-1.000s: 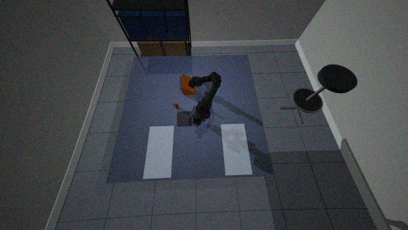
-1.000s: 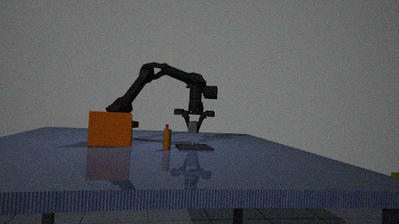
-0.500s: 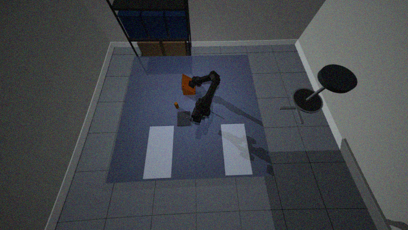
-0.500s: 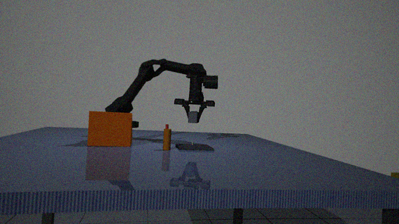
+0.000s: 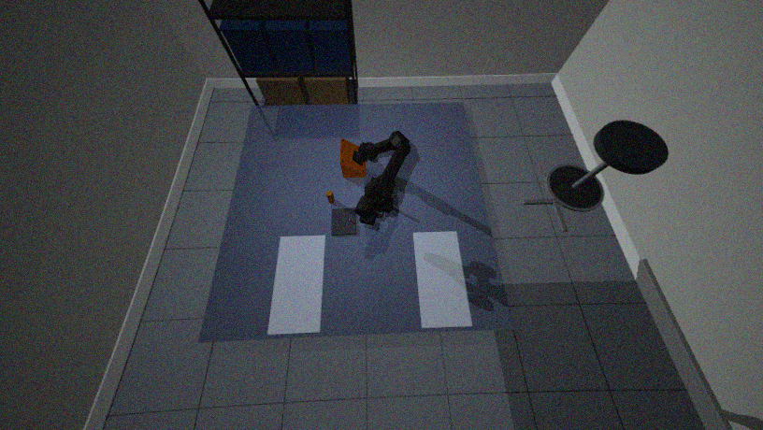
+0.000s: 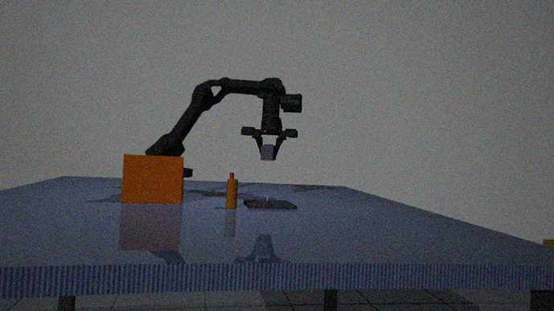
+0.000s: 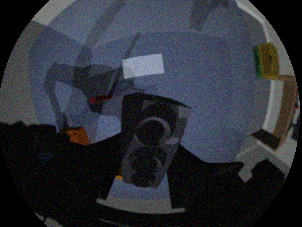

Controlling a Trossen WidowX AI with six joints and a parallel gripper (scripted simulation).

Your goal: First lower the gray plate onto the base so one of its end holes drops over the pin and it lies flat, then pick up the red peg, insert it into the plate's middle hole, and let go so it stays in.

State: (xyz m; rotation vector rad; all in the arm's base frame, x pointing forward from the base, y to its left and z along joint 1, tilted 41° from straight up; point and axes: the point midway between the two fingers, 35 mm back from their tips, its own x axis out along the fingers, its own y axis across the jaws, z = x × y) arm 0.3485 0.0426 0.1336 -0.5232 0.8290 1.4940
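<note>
Now: gripper tip 13 cm to the left of the dark base and 13 cm above it. Round my gripper tip: red peg 12 cm behind, 10 cm below, 4 cm to the left; then gray plate 3 cm above; then orange cylinder 23 cm to the right, 10 cm below, 10 cm behind.
</note>
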